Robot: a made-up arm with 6 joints. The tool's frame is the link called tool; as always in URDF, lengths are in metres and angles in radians. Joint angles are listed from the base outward.
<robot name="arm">
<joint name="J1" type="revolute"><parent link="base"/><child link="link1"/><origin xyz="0.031 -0.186 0.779" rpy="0 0 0"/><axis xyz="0 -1 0"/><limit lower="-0.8" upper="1.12"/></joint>
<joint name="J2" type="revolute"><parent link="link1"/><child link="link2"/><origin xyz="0.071 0.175 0.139" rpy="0 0 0"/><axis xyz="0.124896 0.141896 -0.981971"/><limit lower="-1.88" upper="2.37"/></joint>
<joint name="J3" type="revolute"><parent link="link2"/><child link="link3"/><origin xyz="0.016 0.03 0.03" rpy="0 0 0"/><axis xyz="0.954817 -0.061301 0.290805"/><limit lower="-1.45" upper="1.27"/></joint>
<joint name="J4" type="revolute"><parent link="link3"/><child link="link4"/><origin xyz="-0.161 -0.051 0.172" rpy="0 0 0"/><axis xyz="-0.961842 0.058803 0.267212"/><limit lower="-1.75" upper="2.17"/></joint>
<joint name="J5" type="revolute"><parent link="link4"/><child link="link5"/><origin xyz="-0.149 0.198 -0.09" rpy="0 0 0"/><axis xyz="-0.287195 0.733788 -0.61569"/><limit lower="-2.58" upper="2.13"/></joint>
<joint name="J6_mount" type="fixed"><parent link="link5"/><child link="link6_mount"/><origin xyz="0.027 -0.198 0.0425" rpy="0 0 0"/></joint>
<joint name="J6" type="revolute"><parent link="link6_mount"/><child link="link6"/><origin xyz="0.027 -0.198 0.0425" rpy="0 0 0"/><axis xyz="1 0 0"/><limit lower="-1.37" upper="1.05"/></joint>
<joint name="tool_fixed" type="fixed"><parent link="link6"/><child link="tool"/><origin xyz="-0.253 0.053 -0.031" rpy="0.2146 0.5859 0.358"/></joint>
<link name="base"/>
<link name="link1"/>
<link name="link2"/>
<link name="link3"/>
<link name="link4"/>
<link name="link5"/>
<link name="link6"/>
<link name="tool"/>
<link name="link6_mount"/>
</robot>
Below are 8 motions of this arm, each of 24 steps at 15 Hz.
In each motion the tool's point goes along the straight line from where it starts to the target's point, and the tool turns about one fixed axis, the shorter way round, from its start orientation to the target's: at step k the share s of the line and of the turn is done. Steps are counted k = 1, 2, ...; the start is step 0. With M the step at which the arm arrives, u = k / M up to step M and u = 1 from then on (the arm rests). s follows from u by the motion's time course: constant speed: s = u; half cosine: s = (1 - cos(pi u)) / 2; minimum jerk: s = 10 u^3 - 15 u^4 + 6 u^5.
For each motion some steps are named. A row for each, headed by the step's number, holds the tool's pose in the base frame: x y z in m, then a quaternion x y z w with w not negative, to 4 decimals.
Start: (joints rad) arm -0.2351 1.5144 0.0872 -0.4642 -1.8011 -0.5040
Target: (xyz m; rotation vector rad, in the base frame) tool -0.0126 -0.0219 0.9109 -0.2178 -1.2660 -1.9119
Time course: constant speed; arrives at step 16
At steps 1, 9, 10, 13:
1: 0.1118 -0.0464 0.9154 -0.2447 -0.3133 -0.3881 0.8315
9: 0.0455 -0.0333 0.9130 -0.1686 -0.4347 -0.6147 0.6362
10: 0.0372 -0.0317 0.9127 -0.1575 -0.4467 -0.6387 0.6063
13: 0.0123 -0.0268 0.9118 -0.1229 -0.4781 -0.7040 0.5106

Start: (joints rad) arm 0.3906 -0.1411 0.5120 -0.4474 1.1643 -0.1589
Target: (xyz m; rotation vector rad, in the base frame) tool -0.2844 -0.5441 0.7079 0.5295 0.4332 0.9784
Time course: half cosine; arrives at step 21
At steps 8, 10, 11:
8: -0.4377 -0.4021 0.9670 0.2221 0.4791 0.2591 0.8087
10: -0.4050 -0.4323 0.9118 0.2303 0.4242 0.3054 0.8208
11: -0.3883 -0.4478 0.8835 0.2340 0.3951 0.3286 0.8253

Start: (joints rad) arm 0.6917 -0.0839 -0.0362 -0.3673 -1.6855 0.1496
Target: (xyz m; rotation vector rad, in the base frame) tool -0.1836 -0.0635 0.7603 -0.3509 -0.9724 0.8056
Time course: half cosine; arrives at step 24
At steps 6, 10, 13, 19, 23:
6: -0.0541 -0.0678 0.8906 -0.0773 -0.5927 0.5897 0.5431
10: -0.0881 -0.0667 0.8564 -0.1014 -0.5630 0.5399 0.6174
13: -0.1177 -0.0657 0.8267 -0.1215 -0.5329 0.4926 0.6773
19: -0.1679 -0.0640 0.7761 -0.1537 -0.4729 0.4040 0.7678
23: -0.1830 -0.0635 0.7610 -0.1628 -0.4530 0.3758 0.7919

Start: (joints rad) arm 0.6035 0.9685 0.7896 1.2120 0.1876 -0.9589
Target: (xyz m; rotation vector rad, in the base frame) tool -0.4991 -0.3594 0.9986 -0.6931 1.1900 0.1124
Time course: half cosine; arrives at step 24
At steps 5, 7, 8, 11, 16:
5: -0.5729 -0.0323 0.7548 -0.3298 0.3184 -0.3438 0.8195
7: -0.5653 -0.0659 0.7799 -0.3321 0.3462 -0.3051 0.8227
8: -0.5608 -0.0858 0.7947 -0.3331 0.3623 -0.2819 0.8236
11: -0.5456 -0.1532 0.8449 -0.3344 0.4145 -0.2017 0.8220
16: -0.5197 -0.2682 0.9306 -0.3297 0.4945 -0.0611 0.8019

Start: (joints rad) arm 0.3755 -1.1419 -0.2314 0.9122 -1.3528 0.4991
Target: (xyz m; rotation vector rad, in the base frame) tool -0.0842 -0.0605 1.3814 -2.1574 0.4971 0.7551
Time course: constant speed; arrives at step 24
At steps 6, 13, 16, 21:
6: -0.0033 -0.1600 1.2699 -0.6408 0.1544 0.7068 0.2568
13: -0.0348 -0.1213 1.3133 -0.7429 0.1754 0.5623 0.3180
16: -0.0482 -0.1047 1.3319 -0.7788 0.1826 0.4940 0.3408
21: -0.0707 -0.0771 1.3628 -0.8272 0.1918 0.3731 0.3739

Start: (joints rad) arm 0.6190 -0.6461 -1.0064 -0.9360 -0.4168 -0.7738
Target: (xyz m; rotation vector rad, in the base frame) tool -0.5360 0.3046 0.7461 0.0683 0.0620 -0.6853
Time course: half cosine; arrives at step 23
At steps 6, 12, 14, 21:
6: -0.2825 -0.1079 0.6778 -0.3094 -0.2691 -0.0464 0.9109
12: -0.3956 0.0761 0.7083 -0.1619 -0.1402 -0.1827 0.9596
14: -0.4358 0.1415 0.7191 -0.1067 -0.0920 -0.2289 0.9632
21: -0.5304 0.2955 0.7446 0.0256 0.0235 -0.3303 0.9432

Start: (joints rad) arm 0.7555 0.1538 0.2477 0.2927 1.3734 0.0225
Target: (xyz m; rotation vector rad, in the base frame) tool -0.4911 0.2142 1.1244 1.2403 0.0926 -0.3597
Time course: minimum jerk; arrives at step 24
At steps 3, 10, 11, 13, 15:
3: -0.6479 0.0786 0.9560 0.1820 0.3763 -0.3054 0.8556
10: -0.5952 0.1241 1.0126 0.3272 0.2721 -0.2674 0.8645
11: -0.5832 0.1346 1.0255 0.3590 0.2469 -0.2574 0.8625
13: -0.5584 0.1560 1.0521 0.4225 0.1937 -0.2355 0.8535
15: -0.5350 0.1763 1.0773 0.4796 0.1420 -0.2131 0.8393

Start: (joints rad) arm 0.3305 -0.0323 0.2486 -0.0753 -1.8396 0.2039
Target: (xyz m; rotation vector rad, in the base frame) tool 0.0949 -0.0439 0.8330 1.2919 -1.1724 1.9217
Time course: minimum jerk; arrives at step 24
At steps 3, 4, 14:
3: 0.0562 -0.0848 0.9450 0.0591 -0.5307 0.6944 0.4823
4: 0.0569 -0.0840 0.9428 0.0679 -0.5300 0.6964 0.4791
14: 0.0813 -0.0583 0.8724 0.3393 -0.4819 0.7259 0.3547

